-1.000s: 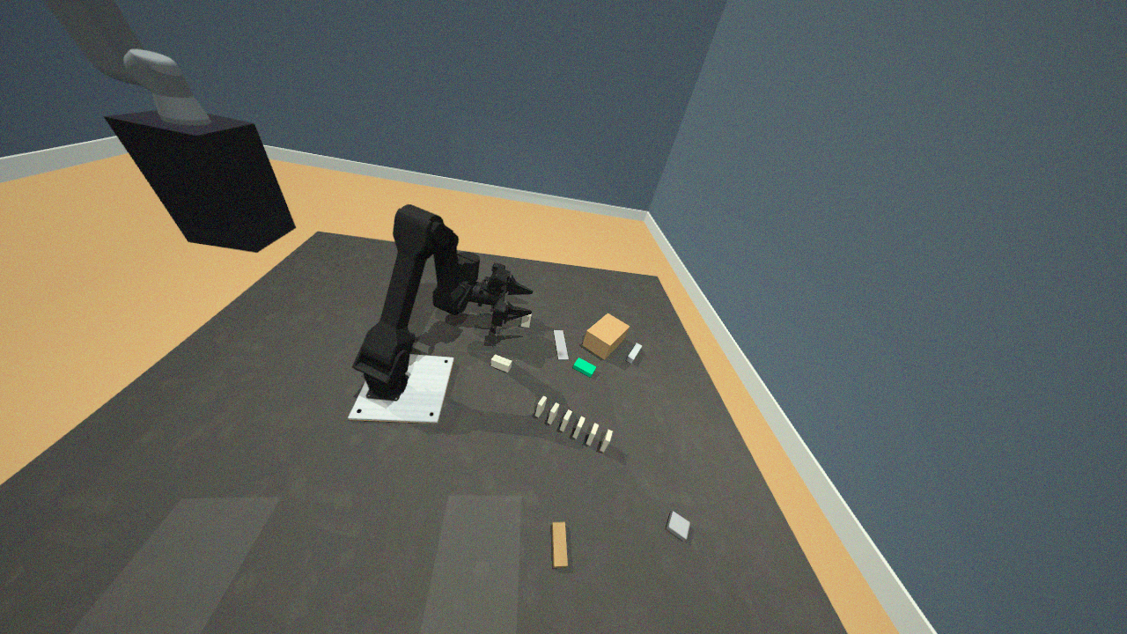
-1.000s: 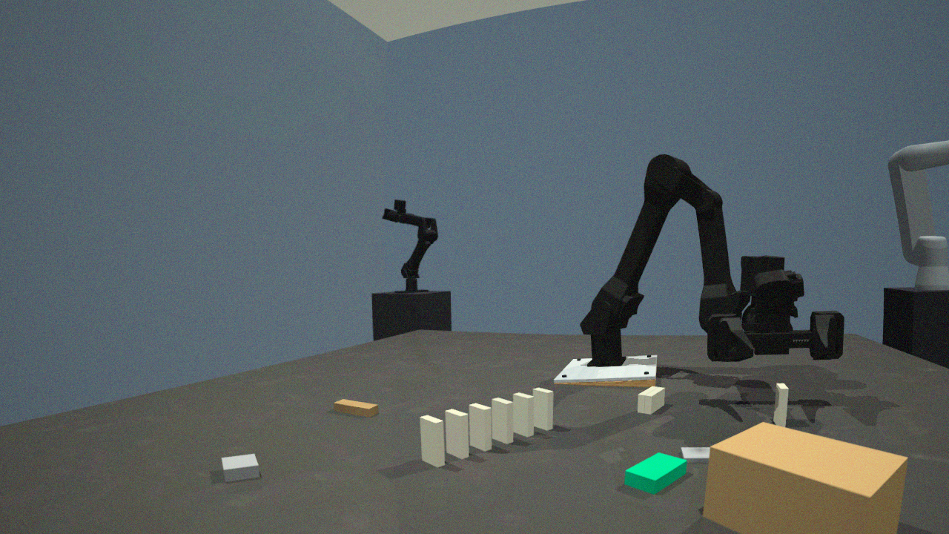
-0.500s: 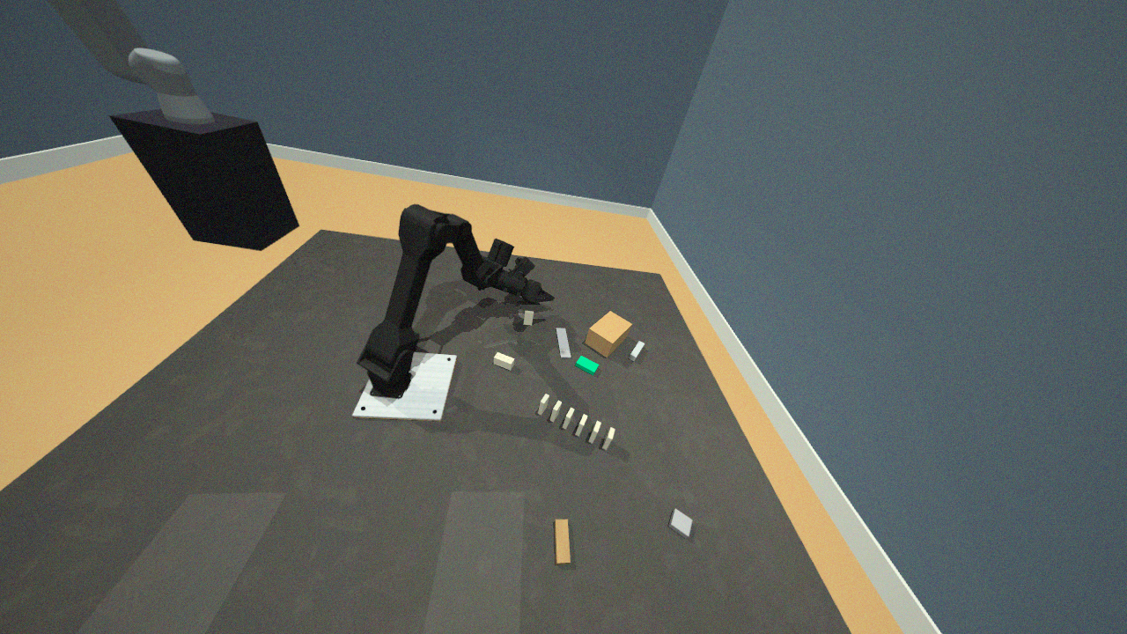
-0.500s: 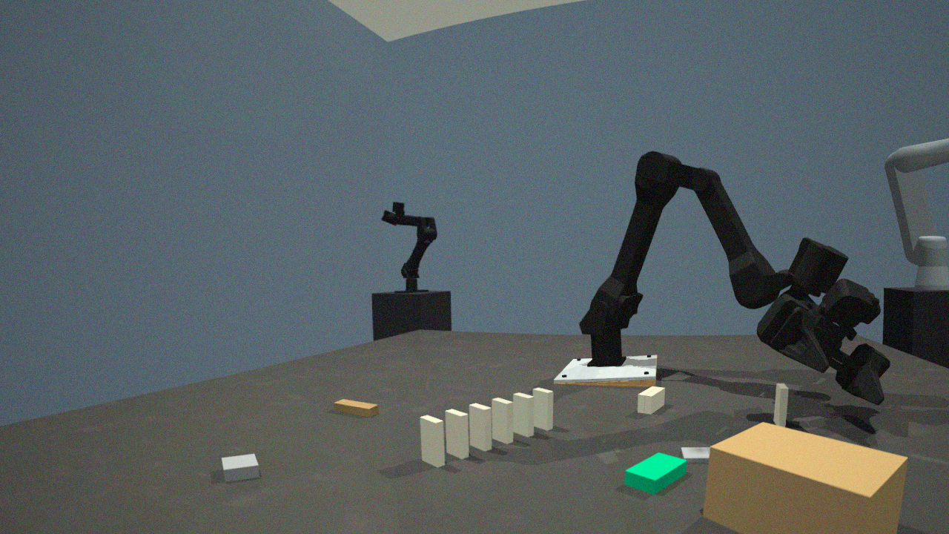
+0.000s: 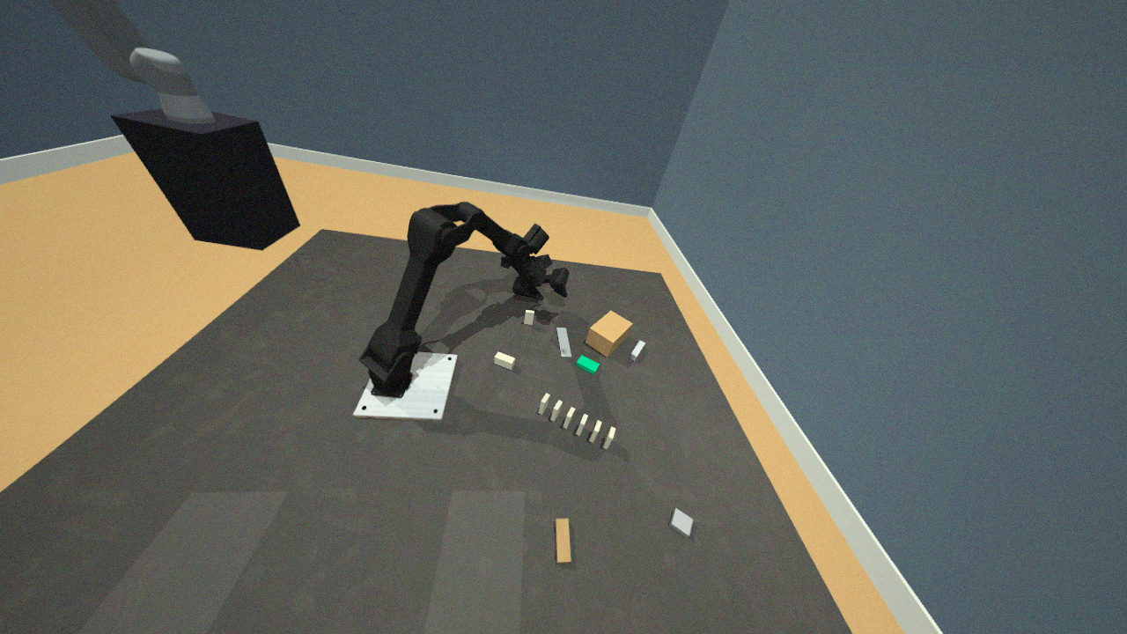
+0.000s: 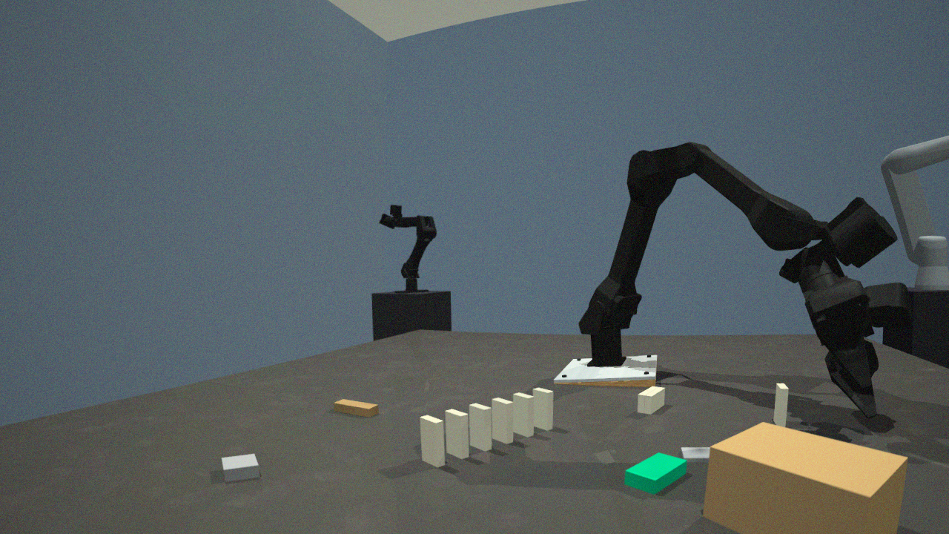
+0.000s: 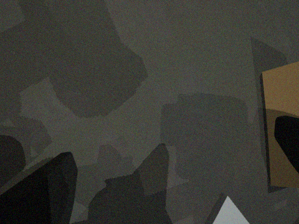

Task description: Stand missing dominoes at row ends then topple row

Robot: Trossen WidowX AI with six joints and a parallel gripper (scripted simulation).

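Right now my gripper tip is 14 cm to the left of the flat grey strip, 5 cm above it and 4 cm short of it. From my gripper tip the other things lie so: green block: 22 cm to the right, 11 cm ahead, 4 cm below; tan box: 17 cm ahead, 11 cm to the right, 2 cm below; tan bar: 63 cm to the right, 4 cm below, 4 cm ahead.
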